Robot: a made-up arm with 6 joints. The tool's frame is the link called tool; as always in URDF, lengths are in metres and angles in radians. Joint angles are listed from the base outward.
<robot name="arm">
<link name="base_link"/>
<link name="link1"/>
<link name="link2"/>
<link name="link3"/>
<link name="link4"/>
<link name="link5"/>
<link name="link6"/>
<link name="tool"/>
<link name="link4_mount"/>
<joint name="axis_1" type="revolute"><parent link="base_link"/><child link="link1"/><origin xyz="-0.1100 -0.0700 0.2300" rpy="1.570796 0.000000 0.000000"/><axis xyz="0 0 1"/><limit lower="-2.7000" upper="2.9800"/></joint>
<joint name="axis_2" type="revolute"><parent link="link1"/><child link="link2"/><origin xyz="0.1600 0.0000 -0.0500" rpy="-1.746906 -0.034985 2.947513"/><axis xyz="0 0 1"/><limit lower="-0.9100" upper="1.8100"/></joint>
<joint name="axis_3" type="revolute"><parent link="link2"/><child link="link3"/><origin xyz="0.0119 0.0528 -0.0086" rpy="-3.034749 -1.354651 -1.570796"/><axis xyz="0 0 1"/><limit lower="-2.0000" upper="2.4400"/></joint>
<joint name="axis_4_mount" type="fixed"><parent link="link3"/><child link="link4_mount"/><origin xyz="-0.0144 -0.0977 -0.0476" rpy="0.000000 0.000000 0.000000"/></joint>
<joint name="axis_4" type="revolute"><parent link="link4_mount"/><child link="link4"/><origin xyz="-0.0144 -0.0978 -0.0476" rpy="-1.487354 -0.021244 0.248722"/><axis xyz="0 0 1"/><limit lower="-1.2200" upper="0.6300"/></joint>
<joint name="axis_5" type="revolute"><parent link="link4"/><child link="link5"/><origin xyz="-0.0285 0.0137 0.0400" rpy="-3.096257 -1.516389 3.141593"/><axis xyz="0 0 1"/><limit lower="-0.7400" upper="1.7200"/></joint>
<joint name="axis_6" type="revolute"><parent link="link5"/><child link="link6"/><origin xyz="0.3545 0.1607 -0.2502" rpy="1.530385 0.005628 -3.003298"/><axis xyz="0 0 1"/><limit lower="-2.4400" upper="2.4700"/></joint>
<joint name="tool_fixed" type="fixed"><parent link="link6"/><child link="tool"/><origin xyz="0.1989 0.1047 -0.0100" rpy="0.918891 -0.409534 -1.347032"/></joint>
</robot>
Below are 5 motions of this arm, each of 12 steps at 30 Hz.
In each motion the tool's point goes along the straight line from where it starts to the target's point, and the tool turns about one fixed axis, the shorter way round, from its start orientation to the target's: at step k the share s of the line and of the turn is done. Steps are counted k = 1, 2, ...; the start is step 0. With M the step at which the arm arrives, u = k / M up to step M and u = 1 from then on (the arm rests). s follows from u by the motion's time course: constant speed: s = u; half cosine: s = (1 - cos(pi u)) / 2; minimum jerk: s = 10 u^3 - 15 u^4 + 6 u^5.
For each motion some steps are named. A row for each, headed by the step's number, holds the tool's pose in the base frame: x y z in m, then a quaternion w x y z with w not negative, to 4 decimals.
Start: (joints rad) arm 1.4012 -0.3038 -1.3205 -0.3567 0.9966 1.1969
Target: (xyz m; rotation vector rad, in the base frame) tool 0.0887 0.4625 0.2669 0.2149 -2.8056 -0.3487
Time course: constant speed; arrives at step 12
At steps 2, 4, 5, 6, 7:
2: -0.1029 0.4718 0.2149 0.0661 0.2985 -0.9486 -0.0821
4: -0.0646 0.4700 0.2253 0.0839 0.2548 -0.9591 -0.0904
5: -0.0454 0.4690 0.2305 0.0927 0.2327 -0.9635 -0.0945
6: -0.0263 0.4681 0.2357 0.1014 0.2105 -0.9673 -0.0986
7: -0.0071 0.4672 0.2409 0.1101 0.1881 -0.9705 -0.1026

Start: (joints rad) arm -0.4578 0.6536 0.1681 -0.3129 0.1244 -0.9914
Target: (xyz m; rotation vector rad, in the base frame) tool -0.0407 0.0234 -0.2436 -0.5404 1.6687 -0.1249
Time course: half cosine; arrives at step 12
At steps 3, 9, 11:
3: 0.0163 0.0412 -0.1664 0.7147 -0.3225 0.6180 0.0572
9: -0.0309 0.0265 -0.2304 0.6528 -0.2522 0.7134 -0.0355
11: -0.0396 0.0238 -0.2421 0.6395 -0.2385 0.7289 -0.0525

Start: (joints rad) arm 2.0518 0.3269 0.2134 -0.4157 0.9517 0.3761
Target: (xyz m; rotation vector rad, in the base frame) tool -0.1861 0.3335 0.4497 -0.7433 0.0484 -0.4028
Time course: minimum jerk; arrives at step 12
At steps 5, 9, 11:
5: -0.1316 0.3341 0.4563 0.9016 -0.3834 0.1362 -0.1471
9: -0.1775 0.3336 0.4508 0.9110 -0.3646 0.0414 -0.1880
11: -0.1857 0.3335 0.4498 0.9117 -0.3608 0.0244 -0.1951

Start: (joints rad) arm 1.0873 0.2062 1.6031 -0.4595 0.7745 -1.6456
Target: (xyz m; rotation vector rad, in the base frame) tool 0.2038 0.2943 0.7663 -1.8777 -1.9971 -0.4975
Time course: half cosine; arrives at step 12
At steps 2, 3, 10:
2: 0.1796 0.1080 0.7896 0.1815 -0.7122 -0.5825 -0.3471
3: 0.1817 0.1239 0.7876 0.1814 -0.7093 -0.5941 -0.3330
10: 0.2021 0.2809 0.7680 0.1775 -0.6679 -0.6977 -0.1884

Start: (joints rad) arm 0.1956 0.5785 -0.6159 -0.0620 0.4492 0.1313
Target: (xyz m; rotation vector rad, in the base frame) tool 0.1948 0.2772 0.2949 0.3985 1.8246 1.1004
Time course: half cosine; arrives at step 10
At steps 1, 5, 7, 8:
1: 0.2096 0.2648 0.2479 0.4552 0.1482 0.7915 0.3801
5: 0.2024 0.2708 0.2708 0.4618 0.1553 0.7690 0.4139
7: 0.1979 0.2746 0.2850 0.4655 0.1595 0.7544 0.4344
8: 0.1962 0.2760 0.2903 0.4668 0.1611 0.7488 0.4421

